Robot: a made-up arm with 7 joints.
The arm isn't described. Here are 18 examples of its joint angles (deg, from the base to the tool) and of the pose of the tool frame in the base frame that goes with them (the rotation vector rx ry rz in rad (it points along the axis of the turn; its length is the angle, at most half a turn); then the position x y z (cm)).
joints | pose
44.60 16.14 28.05 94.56 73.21 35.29 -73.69 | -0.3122 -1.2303 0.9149 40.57 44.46 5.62
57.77 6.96 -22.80 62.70 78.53 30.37 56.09 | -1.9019 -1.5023 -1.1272 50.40 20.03 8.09
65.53 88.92 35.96 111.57 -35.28 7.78 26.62 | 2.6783 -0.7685 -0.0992 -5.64 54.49 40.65
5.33 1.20 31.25 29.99 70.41 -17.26 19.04 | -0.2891 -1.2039 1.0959 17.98 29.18 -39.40
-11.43 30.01 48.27 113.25 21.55 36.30 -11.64 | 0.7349 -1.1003 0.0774 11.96 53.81 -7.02
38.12 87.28 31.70 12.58 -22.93 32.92 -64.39 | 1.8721 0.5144 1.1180 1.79 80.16 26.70
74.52 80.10 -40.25 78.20 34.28 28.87 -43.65 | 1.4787 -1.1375 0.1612 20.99 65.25 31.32
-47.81 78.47 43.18 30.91 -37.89 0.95 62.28 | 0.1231 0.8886 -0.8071 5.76 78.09 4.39
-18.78 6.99 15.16 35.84 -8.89 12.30 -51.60 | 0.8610 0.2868 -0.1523 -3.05 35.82 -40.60
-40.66 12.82 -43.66 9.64 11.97 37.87 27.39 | -0.7367 1.5031 -0.4528 -34.30 32.14 -33.17
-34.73 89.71 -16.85 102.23 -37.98 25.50 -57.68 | 1.9577 -0.8176 -1.8450 17.34 55.26 0.33
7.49 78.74 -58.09 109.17 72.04 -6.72 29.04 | -0.9417 -0.7438 -1.0836 14.81 51.68 -4.65
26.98 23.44 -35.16 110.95 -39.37 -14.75 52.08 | 0.6692 -1.1348 -2.6113 31.46 25.00 -6.13
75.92 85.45 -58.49 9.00 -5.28 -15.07 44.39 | 0.6405 -0.0393 -0.6928 6.38 79.84 19.66
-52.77 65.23 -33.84 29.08 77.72 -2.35 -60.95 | 1.5035 0.6597 -0.0553 -17.08 73.06 -9.12
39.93 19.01 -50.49 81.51 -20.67 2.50 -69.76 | 1.2083 -1.9894 -0.4023 40.66 22.84 -4.48
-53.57 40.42 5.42 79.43 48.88 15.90 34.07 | -0.6795 -0.2915 -0.3153 -11.96 51.78 -23.65
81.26 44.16 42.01 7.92 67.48 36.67 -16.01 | -1.1444 -1.4102 1.0227 39.28 65.36 16.63
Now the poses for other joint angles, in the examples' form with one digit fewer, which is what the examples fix.
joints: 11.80 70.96 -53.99 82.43 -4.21 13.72 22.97
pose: 0.277 0.085 -1.734 20.2 56.8 -9.0
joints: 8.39 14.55 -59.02 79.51 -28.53 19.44 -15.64
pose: 0.467 -0.951 -1.653 21.1 15.9 -26.7
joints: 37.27 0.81 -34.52 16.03 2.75 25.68 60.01
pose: -0.962 -0.048 -1.141 40.5 18.1 -24.2
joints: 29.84 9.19 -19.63 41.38 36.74 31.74 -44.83
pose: 0.275 -0.324 -0.055 40.7 28.6 -23.7
